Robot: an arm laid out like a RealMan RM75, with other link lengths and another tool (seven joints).
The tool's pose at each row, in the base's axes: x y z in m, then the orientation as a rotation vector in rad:
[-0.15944, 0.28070, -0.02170, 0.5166, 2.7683, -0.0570]
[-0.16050, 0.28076, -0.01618, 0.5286, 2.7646, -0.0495]
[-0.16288, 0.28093, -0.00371, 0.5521, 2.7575, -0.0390]
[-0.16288, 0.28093, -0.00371, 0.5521, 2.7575, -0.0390]
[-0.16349, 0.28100, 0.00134, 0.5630, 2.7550, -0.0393]
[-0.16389, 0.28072, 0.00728, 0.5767, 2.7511, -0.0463]
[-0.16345, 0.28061, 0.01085, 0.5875, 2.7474, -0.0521]
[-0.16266, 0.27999, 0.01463, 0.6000, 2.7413, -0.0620]
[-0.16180, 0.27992, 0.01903, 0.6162, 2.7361, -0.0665]
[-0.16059, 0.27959, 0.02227, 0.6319, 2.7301, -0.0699]
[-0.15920, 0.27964, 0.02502, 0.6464, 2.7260, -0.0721]
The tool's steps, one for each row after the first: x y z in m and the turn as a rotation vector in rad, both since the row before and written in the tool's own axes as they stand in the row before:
[-0.00082, -0.00021, -0.00556, -0.0039, -0.0007, 0.0095]
[-0.00186, -0.00038, -0.01255, -0.0048, -0.0014, 0.0181]
[0.00000, 0.00000, 0.00000, 0.0000, 0.0000, 0.0000]
[-0.00107, 0.00002, -0.00497, 0.0014, -0.0005, 0.0077]
[-0.00167, -0.00019, -0.00572, 0.0062, -0.0021, 0.0090]
[-0.00158, 0.00020, -0.00323, 0.0050, -0.0022, 0.0072]
[-0.00215, -0.00012, -0.00326, 0.0077, -0.0047, 0.0083]
[-0.00222, 0.00042, -0.00388, 0.0047, -0.0023, 0.0112]
[-0.00224, 0.00030, -0.00264, 0.0038, -0.0029, 0.0112]
[-0.00207, 0.00073, -0.00216, 0.0031, -0.0011, 0.0102]

